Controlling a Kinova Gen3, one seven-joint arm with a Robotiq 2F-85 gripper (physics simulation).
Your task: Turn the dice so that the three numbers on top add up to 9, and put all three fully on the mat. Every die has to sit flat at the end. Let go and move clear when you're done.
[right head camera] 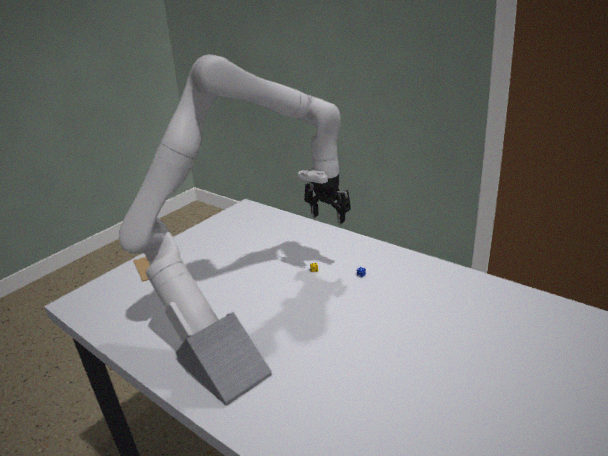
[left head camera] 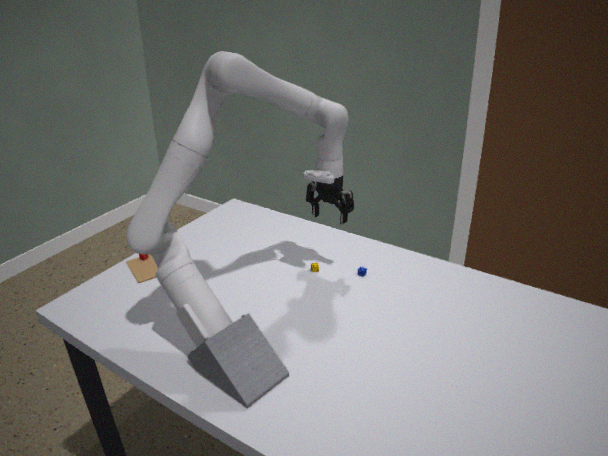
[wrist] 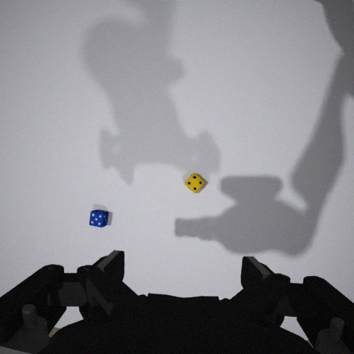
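Pixels of known places: gripper, fingertip midpoint: [right head camera: 328, 219] [left head camera: 329, 219]; arm's base, link origin: [right head camera: 203, 332] [left head camera: 217, 334].
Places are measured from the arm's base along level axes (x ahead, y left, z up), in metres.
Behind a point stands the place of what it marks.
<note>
A yellow die [left head camera: 315, 267] @(x 0.426, y 0.060, z -0.053 m) [right head camera: 314, 267] @(x 0.427, y 0.060, z -0.053 m) [wrist: 195, 183] lies on the table below the gripper; its top shows four pips in the wrist view. A blue die [left head camera: 362, 271] @(x 0.496, y -0.061, z -0.052 m) [right head camera: 361, 272] @(x 0.496, y -0.063, z -0.053 m) [wrist: 98, 218] lies apart from it, to its right in the head views, with a five-pip face towards the wrist camera. A red die [left head camera: 143, 257] @(x 0.126, y 0.515, z -0.055 m) is at the back part of the tan mat [left head camera: 142, 271] @(x 0.087, y 0.463, z -0.065 m) [right head camera: 142, 269] @(x 0.077, y 0.480, z -0.065 m), partly behind the arm; its pips cannot be read, and the arm hides it in the right head view. My gripper [left head camera: 329, 219] @(x 0.497, y 0.064, z 0.076 m) [right head camera: 328, 218] @(x 0.497, y 0.064, z 0.076 m) [wrist: 182, 267] is open and empty, high above the table.
The arm rises from a grey wedge base [left head camera: 248, 357] @(x -0.001, y -0.105, z -0.006 m) [right head camera: 231, 356] @(x 0.000, y -0.107, z -0.007 m) on the white table [left head camera: 425, 350] @(x 0.331, y -0.364, z -0.069 m) [right head camera: 415, 350] @(x 0.342, y -0.361, z -0.069 m). It partly covers the mat in both head views. Arm shadows fall around the yellow die. The table's far edge runs behind the dice.
</note>
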